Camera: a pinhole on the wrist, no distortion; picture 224 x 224 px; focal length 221.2 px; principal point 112.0 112.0 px. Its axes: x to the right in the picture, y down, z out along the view. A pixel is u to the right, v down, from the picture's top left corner.
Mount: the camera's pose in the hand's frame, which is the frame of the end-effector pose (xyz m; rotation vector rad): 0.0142 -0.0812 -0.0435 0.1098 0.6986 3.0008
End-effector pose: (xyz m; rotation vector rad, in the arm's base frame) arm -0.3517 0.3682 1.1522 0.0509 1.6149 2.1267
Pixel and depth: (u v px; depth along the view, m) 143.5 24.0 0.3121
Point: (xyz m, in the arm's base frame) -0.3546 0.4998 1.3649
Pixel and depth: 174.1 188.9 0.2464
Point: -0.2365 0.5600 1.1877
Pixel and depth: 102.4 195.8 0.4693
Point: -0.2606 0.8102 1.2426
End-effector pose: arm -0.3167 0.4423 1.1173 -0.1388 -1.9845 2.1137
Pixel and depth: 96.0 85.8 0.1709
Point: -0.3810 0.3548 1.1176
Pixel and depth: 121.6 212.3 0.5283
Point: -0.4580 -0.0693 1.2212
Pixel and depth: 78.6 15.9 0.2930
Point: -0.4554 0.3001 0.9803
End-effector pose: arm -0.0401 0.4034 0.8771 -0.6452 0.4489 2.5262
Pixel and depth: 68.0 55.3 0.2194
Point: -0.1779 0.4342 0.9530
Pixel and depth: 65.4 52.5 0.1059
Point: -0.0832 0.4455 0.8822
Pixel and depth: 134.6 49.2 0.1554
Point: -0.0923 0.4178 0.9397
